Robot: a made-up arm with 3 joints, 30 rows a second.
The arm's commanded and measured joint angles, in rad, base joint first. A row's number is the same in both.
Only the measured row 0 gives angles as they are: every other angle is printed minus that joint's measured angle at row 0.
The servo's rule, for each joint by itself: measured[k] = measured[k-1] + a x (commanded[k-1-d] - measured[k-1]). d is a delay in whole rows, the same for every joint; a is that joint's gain. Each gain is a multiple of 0.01, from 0.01 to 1. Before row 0 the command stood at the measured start. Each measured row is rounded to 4 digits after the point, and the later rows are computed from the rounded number. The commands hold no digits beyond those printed.
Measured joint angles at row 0: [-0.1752 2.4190 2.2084]
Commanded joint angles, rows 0 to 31: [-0.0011 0.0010 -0.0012]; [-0.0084 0.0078 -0.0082]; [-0.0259 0.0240 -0.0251]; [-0.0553 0.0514 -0.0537]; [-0.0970 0.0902 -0.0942]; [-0.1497 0.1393 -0.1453]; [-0.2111 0.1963 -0.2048]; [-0.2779 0.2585 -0.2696]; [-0.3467 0.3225 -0.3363]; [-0.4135 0.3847 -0.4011]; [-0.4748 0.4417 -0.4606]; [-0.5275 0.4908 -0.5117]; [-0.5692 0.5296 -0.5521]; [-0.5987 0.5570 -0.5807]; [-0.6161 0.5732 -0.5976]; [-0.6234 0.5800 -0.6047]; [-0.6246 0.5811 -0.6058]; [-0.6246 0.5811 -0.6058]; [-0.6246 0.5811 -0.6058]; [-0.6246 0.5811 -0.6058]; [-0.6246 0.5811 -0.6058]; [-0.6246 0.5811 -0.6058]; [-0.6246 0.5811 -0.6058]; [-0.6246 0.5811 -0.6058]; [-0.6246 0.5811 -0.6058]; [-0.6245 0.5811 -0.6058]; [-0.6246 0.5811 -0.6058]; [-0.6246 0.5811 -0.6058]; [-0.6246 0.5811 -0.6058]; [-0.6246 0.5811 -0.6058]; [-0.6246 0.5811 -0.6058]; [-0.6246 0.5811 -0.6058]
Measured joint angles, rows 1 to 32: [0.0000 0.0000 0.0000]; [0.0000 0.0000 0.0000]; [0.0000 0.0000 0.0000]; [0.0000 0.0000 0.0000]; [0.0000 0.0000 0.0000]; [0.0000 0.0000 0.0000]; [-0.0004 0.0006 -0.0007]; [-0.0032 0.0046 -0.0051]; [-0.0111 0.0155 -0.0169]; [-0.0266 0.0356 -0.0386]; [-0.0512 0.0662 -0.0714]; [-0.0857 0.1071 -0.1150]; [-0.1296 0.1571 -0.1680]; [-0.1815 0.2139 -0.2279]; [-0.2393 0.2747 -0.2919]; [-0.3003 0.3363 -0.3563]; [-0.3614 0.3953 -0.4178]; [-0.4195 0.4488 -0.4732]; [-0.4719 0.4940 -0.5198]; [-0.5163 0.5293 -0.5557]; [-0.5512 0.5539 -0.5804]; [-0.5765 0.5685 -0.5947]; [-0.5933 0.5756 -0.6012]; [-0.6043 0.5787 -0.6039]; [-0.6114 0.5800 -0.6050]; [-0.6160 0.5806 -0.6055]; [-0.6190 0.5809 -0.6057]; [-0.6210 0.5810 -0.6058]; [-0.6223 0.5811 -0.6058]; [-0.6231 0.5811 -0.6058]; [-0.6236 0.5811 -0.6058]; [-0.6239 0.5811 -0.6058]
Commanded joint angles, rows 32 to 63: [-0.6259 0.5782 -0.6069]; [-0.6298 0.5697 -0.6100]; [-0.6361 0.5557 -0.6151]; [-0.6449 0.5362 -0.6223]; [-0.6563 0.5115 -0.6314]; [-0.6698 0.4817 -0.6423]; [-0.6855 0.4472 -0.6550]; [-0.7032 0.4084 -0.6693]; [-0.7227 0.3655 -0.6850]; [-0.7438 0.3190 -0.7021]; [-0.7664 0.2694 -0.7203]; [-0.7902 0.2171 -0.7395]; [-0.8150 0.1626 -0.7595]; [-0.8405 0.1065 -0.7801]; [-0.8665 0.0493 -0.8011]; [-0.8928 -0.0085 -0.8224]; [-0.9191 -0.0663 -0.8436]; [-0.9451 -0.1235 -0.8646]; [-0.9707 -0.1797 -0.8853]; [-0.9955 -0.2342 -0.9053]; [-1.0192 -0.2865 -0.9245]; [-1.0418 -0.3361 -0.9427]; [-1.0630 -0.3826 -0.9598]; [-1.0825 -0.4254 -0.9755]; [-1.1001 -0.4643 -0.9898]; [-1.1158 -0.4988 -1.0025]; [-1.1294 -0.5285 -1.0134]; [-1.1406 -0.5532 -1.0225]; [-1.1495 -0.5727 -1.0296]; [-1.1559 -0.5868 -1.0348]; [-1.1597 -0.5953 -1.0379]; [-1.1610 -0.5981 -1.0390]
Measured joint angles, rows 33 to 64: [-0.6241 0.5811 -0.6058]; [-0.6243 0.5811 -0.6058]; [-0.6244 0.5811 -0.6058]; [-0.6245 0.5811 -0.6058]; [-0.6245 0.5811 -0.6058]; [-0.6245 0.5811 -0.6058]; [-0.6250 0.5795 -0.6064]; [-0.6267 0.5740 -0.6085]; [-0.6300 0.5638 -0.6124]; [-0.6352 0.5483 -0.6182]; [-0.6426 0.5277 -0.6260]; [-0.6521 0.5019 -0.6356]; [-0.6638 0.4713 -0.6470]; [-0.6776 0.4361 -0.6602]; [-0.6934 0.3966 -0.6748]; [-0.7110 0.3531 -0.6909]; [-0.7304 0.3062 -0.7082]; [-0.7513 0.2563 -0.7267]; [-0.7736 0.2038 -0.7461]; [-0.7970 0.1493 -0.7662]; [-0.8213 0.0933 -0.7868]; [-0.8463 0.0363 -0.8078]; [-0.8718 -0.0212 -0.8289]; [-0.8975 -0.0785 -0.8500]; [-0.9231 -0.1352 -0.8708]; [-0.9484 -0.1906 -0.8912]; [-0.9732 -0.2443 -0.9108]; [-0.9972 -0.2957 -0.9296]; [-1.0202 -0.3444 -0.9474]; [-1.0420 -0.3898 -0.9640]; [-1.0623 -0.4315 -0.9792]; [-1.0810 -0.4692 -0.9929]
